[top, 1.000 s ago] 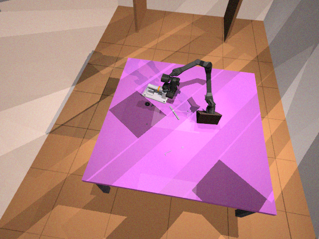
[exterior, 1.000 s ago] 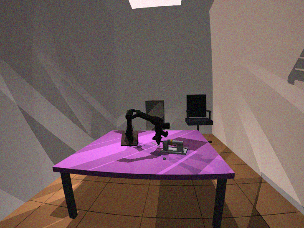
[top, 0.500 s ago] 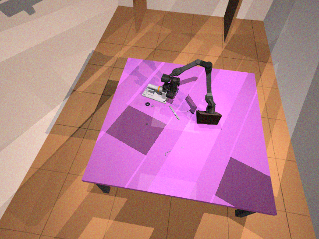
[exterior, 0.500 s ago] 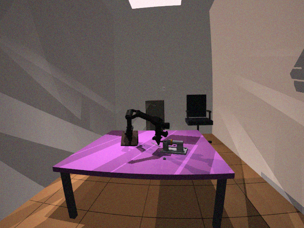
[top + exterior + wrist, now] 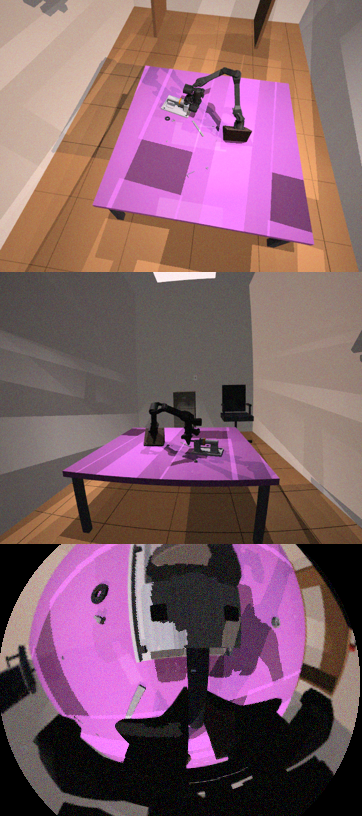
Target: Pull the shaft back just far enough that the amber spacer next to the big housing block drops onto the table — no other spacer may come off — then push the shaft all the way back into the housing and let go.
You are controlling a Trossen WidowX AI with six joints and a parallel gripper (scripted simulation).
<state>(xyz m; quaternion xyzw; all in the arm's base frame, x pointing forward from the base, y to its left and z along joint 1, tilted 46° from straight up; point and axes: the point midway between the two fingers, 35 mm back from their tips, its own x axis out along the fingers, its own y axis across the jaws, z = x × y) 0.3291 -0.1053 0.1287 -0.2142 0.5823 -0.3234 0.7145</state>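
Now: gripper tip 7 cm short of the thin dark shaft, 3 cm below it and 2 cm to the left of it. Also, from my gripper tip: grey support block (15 cm ahead, 3 cm to the right); then metal strip (15 cm to the left, 4 cm below, 4 cm behind); then amber spacer (12 cm ahead, 3 cm to the right, 3 cm above).
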